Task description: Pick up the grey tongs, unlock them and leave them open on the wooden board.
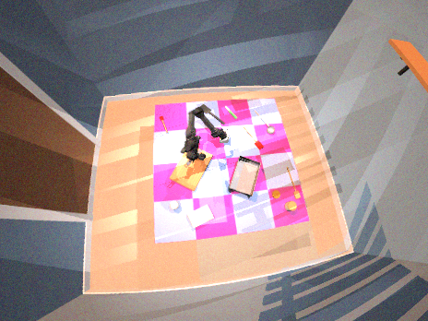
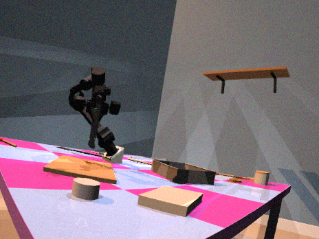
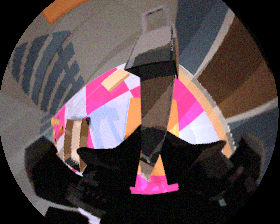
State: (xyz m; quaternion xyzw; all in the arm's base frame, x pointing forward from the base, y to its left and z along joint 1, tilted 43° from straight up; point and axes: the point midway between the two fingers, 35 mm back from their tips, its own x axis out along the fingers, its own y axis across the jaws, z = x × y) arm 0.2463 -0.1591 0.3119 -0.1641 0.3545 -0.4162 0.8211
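Right now the wooden board is 3 cm behind my gripper tip, 1 cm to the right of it and 19 cm below it. Round my gripper tip: flat tan block 39 cm ahead, 2 cm to the right, 18 cm below; black spatula 54 cm behind, 29 cm to the left, 19 cm below; roasting tin 16 cm ahead, 43 cm to the left, 17 cm below.
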